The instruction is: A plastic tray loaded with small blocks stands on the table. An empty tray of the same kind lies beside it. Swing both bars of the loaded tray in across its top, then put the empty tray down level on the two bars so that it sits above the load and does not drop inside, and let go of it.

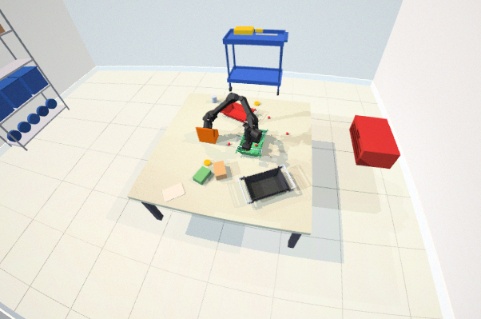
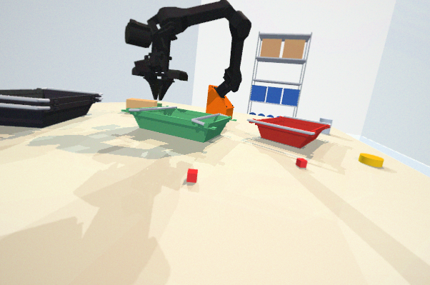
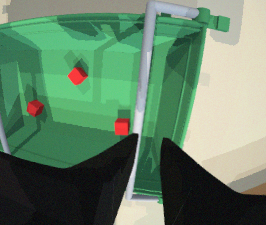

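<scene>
Now: the red tray 220 mm behind my gripper tip, 440 mm to the left of it and 40 mm below it. From my gripper tip the other things lie so: peach block (170 mm behind, 220 mm to the right, 60 mm below); green block (280 mm behind, 290 mm to the right, 70 mm below); pale card (440 mm behind, 470 mm to the right, 90 mm below).
</scene>
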